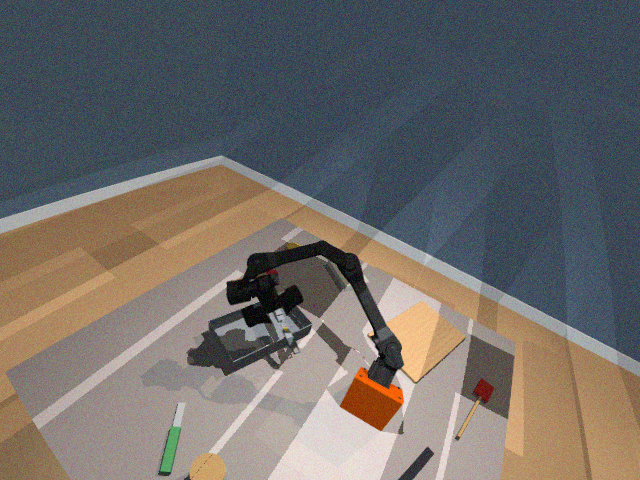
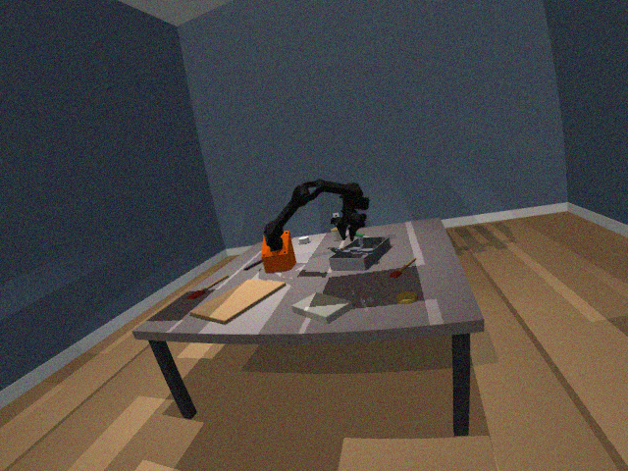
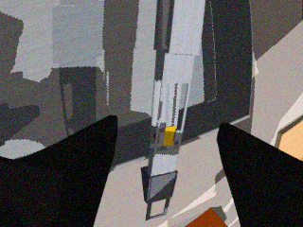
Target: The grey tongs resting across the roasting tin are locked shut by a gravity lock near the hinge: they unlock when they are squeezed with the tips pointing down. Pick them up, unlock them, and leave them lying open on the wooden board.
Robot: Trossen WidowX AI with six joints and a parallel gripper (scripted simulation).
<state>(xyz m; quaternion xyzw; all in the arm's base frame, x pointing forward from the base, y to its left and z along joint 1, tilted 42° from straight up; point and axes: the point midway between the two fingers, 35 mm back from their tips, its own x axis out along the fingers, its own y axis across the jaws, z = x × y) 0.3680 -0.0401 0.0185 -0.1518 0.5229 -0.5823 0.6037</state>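
My gripper tip is 3 cm past the yellow lock piece and 3 cm above it. Round my gripper tip: green-handled tool 5 cm ahead, 42 cm to the left, 9 cm below; then wooden board 46 cm behind, 31 cm to the right, 9 cm below; then roasting tin 5 cm ahead, 2 cm to the left, 7 cm below.
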